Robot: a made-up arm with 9 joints. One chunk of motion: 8 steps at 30 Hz.
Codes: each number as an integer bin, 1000 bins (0 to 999) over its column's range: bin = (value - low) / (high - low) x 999, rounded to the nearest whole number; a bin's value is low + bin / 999 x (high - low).
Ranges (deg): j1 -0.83..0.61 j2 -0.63..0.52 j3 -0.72..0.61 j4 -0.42..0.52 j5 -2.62..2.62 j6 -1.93..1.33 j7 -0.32..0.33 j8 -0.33..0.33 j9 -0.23..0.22
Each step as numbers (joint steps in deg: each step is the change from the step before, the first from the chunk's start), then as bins.
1 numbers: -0.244 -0.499 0.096 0.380 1.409 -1.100 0.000 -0.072 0.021
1 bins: 407 114 613 850 768 254 492 391 557
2 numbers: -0.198 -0.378 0.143 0.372 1.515 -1.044 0.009 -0.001 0.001
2 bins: 438 219 648 842 788 272 506 498 513
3 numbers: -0.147 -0.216 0.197 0.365 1.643 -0.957 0.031 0.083 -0.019
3 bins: 474 360 689 834 813 298 539 625 468
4 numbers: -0.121 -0.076 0.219 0.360 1.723 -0.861 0.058 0.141 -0.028
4 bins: 492 481 705 829 828 328 581 713 448
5 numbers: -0.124 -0.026 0.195 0.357 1.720 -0.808 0.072 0.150 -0.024
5 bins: 490 525 687 826 827 344 602 727 457
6 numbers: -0.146 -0.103 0.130 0.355 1.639 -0.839 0.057 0.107 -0.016
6 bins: 475 458 638 824 812 334 579 661 475
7 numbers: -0.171 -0.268 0.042 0.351 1.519 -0.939 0.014 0.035 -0.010
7 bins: 457 314 572 819 789 304 513 552 488
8 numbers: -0.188 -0.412 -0.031 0.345 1.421 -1.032 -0.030 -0.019 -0.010
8 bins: 445 189 518 813 770 275 446 471 488
